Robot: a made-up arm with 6 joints.
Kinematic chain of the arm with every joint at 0, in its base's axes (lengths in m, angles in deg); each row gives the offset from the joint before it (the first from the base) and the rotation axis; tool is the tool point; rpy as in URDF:
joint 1: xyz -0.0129 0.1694 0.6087 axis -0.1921 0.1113 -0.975
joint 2: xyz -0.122 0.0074 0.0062 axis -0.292 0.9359 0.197
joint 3: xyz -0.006 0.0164 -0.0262 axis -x
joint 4: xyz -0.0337 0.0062 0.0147 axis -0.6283 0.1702 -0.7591
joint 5: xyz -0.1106 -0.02 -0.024 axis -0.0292 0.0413 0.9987
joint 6: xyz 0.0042 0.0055 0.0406 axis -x
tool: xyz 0.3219 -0.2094 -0.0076 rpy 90 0 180
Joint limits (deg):
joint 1: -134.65..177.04
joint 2: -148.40..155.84
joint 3: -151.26..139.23
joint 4: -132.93..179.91
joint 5: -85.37..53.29
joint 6: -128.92..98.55
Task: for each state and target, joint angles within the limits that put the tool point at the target. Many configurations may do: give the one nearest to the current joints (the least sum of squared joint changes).
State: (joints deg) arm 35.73 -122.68 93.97 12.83 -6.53 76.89
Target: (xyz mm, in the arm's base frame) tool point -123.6 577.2 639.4
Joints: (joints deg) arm 59.02 -141.88 78.17 16.52 -6.20 61.19
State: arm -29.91 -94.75 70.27 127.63 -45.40 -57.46
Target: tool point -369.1 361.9 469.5
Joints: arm -36.76 -96.44 69.50 124.73 -34.98 -64.52
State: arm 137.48 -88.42 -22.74 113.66 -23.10 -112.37
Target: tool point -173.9 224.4 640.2
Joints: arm 153.77 -90.36 -32.51 85.54 -5.59 -128.92
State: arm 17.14 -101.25 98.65 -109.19 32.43 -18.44
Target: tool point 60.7 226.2 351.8
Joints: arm 13.77 -56.51 129.29 -104.25 41.33 -39.41
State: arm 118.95 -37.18 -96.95 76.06 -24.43 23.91
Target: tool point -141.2 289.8 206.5
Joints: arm 120.19 -39.64 -119.31 58.73 -38.80 8.64
